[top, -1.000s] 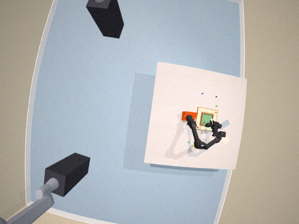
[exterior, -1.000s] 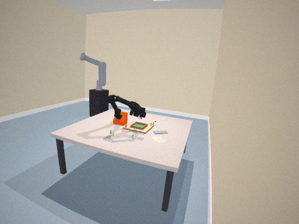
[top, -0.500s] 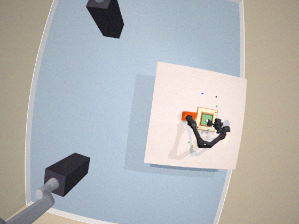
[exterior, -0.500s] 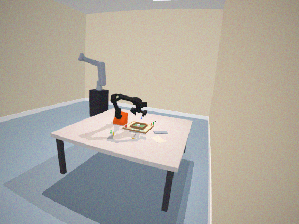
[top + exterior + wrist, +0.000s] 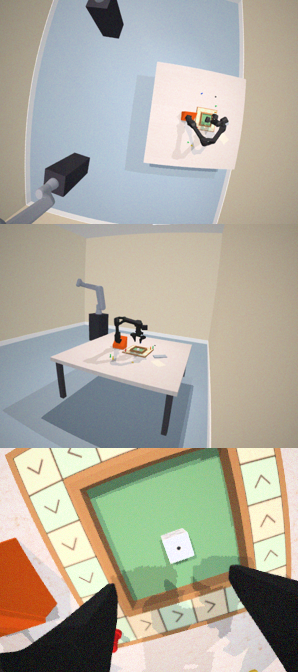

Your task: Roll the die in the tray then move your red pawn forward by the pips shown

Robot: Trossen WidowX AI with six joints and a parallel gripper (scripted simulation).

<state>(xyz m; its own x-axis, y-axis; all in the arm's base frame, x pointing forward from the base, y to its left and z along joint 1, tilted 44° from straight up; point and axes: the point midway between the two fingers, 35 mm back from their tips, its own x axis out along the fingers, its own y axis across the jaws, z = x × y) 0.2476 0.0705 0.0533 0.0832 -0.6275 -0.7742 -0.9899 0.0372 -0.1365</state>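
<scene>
Now: the red pawn 11 cm to the right of my gripper tip, 9 cm behind it and 8 cm below it. From my gripper tip the other things lie so: blue pawn: 32 cm to the left, 12 cm behind, 9 cm below; white die: 8 cm below, 1 cm ahead; green tray: 10 cm below, 1 cm to the left, 1 cm ahead.
</scene>
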